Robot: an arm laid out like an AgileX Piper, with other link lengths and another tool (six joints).
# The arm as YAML. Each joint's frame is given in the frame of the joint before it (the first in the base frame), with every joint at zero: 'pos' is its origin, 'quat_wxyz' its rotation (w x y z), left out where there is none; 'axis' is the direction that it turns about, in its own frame. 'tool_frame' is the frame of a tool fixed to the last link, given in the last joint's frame.
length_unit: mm
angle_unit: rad
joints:
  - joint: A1
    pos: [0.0, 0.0, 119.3]
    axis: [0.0, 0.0, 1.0]
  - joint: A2
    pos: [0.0, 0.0, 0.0]
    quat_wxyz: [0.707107, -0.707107, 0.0, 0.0]
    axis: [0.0, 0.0, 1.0]
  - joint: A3
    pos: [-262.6, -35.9, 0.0]
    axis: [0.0, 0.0, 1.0]
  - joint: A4
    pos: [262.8, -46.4, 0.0]
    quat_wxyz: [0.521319, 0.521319, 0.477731, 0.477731]
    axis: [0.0, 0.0, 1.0]
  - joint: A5
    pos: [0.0, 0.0, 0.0]
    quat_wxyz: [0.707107, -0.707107, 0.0, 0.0]
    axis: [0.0, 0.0, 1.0]
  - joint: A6
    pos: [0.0, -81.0, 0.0]
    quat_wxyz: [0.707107, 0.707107, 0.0, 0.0]
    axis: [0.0, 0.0, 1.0]
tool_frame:
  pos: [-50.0, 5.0, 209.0]
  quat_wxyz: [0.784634, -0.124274, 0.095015, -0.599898]
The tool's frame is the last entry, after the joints.
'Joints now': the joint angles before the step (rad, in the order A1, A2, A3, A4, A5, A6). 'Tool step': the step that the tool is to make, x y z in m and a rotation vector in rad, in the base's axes. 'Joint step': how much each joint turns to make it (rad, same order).
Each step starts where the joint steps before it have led.
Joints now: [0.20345 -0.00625 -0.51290 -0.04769 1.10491 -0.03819]
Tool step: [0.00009 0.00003 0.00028 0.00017 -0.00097 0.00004]
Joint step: [-0.00005 0.00002 -0.00002 0.00005 -0.00099 -0.00005]
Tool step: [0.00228 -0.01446 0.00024 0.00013 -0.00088 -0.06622]
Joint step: [-0.06617 -0.00002 0.00003 -0.00008 -0.00090 0.00008]
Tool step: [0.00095 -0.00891 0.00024 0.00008 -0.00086 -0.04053]
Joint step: [-0.04057 0.00000 0.00000 0.00000 -0.00086 0.00000]
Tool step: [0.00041 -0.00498 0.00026 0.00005 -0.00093 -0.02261]
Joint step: [-0.02272 -0.00002 -0.00001 0.00007 -0.00091 -0.00007]
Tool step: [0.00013 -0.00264 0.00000 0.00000 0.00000 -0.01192]
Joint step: [-0.01182 0.00001 0.00000 -0.00010 -0.00001 0.00009]
